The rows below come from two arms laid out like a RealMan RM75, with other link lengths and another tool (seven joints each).
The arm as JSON. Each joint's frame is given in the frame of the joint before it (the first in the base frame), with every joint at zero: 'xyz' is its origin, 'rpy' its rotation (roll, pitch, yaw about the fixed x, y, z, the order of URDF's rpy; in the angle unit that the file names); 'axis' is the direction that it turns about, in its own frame. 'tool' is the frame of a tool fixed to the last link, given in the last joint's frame.
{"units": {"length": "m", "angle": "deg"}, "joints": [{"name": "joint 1", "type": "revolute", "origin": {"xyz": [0.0, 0.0, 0.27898], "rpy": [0.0, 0.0, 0.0]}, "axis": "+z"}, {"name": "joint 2", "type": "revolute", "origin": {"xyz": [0.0, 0.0, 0.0], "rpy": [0.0, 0.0, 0.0]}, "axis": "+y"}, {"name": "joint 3", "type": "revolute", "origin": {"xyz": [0.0, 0.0, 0.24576], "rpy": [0.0, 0.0, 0.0]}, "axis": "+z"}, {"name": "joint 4", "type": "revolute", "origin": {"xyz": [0.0, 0.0, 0.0], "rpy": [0.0, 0.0, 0.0]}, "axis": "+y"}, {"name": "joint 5", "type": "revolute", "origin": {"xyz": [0.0, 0.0, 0.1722], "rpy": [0.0, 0.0, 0.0]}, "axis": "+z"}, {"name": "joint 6", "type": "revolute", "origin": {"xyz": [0.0, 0.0, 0.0], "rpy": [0.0, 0.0, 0.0]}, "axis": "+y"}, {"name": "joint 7", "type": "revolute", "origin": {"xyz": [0.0, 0.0, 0.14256], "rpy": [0.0, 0.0, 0.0]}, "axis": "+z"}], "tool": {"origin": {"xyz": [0.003, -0.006, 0.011], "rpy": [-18.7, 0.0, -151.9]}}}
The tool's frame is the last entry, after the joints.
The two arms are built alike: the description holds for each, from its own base.
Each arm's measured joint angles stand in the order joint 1, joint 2, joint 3, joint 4, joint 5, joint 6, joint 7.
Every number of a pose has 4 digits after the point. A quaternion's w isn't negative.
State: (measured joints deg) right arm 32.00 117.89 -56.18 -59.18 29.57 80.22 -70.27; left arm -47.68 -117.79 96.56 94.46 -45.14 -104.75 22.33
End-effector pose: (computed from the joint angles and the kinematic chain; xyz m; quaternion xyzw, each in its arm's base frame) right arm 0.2809 0.3253 0.0625 0.4587 0.7972 0.3503 0.1774; left arm -0.0686 0.2734 0.0135 -0.1480 -0.9576 -0.1550 0.1924
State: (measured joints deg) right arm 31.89 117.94 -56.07 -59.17 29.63 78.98 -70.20; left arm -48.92 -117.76 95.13 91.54 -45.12 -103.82 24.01
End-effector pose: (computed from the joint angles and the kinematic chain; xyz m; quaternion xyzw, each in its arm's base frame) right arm 0.2818 0.3278 0.0635 0.4590 0.7938 0.3596 0.1729; left arm -0.0679 0.2812 0.0129 -0.1458 -0.9584 -0.1553 0.1897
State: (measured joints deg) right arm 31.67 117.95 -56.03 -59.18 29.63 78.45 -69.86; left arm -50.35 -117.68 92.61 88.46 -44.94 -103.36 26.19
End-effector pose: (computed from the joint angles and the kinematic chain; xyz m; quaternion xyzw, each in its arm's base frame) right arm 0.2832 0.3280 0.0641 0.4624 0.7903 0.3635 0.1715; left arm -0.0671 0.2911 0.0150 -0.1419 -0.9594 -0.1576 0.1858
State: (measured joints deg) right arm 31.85 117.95 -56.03 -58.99 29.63 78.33 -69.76; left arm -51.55 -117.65 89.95 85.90 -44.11 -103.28 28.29
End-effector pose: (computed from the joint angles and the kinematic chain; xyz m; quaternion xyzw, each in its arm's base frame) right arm 0.2827 0.3287 0.0637 0.4627 0.7903 0.3635 0.1710; left arm -0.0675 0.3006 0.0185 -0.1378 -0.9593 -0.1628 0.1848
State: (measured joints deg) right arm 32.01 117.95 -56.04 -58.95 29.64 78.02 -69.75; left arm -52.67 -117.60 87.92 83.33 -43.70 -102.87 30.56
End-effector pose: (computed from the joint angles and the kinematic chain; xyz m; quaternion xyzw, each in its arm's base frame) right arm 0.2819 0.3301 0.0639 0.4613 0.7903 0.3659 0.1697; left arm -0.0675 0.3081 0.0202 -0.1383 -0.9597 -0.1638 0.1816
